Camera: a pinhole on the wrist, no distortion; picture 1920 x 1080 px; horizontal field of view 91.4 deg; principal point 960.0 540.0 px. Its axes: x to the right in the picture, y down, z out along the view. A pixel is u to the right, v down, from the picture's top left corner.
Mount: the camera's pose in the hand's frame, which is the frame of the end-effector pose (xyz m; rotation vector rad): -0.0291 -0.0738 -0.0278 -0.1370 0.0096 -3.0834
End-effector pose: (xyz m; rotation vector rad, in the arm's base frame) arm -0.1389 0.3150 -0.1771 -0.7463 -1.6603 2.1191
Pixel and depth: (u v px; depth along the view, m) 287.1 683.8 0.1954
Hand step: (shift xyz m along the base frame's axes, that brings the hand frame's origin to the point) -0.2004 -0.0228 0.0959
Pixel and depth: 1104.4 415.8 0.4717
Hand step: -0.2179 -0.3831 0.1077
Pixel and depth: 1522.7 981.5 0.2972
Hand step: -0.0412 -0.2621 0.2997
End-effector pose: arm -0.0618 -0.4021 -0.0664 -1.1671 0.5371 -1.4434
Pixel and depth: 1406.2 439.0 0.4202
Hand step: 0.3095 0.3053 0.1312
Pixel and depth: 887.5 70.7 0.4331
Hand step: 0.4222 0.0501 0.0514
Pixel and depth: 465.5 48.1 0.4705
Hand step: 0.4882 -0.1544 0.0990
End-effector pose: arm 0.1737 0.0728 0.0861 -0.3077 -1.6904 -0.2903
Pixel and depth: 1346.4 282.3 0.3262
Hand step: -0.2642 0.1141 -0.1803
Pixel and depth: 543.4 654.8 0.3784
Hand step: -0.3719 0.0231 0.1248
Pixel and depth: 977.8 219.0 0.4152
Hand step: -0.3320 0.2022 -0.0604
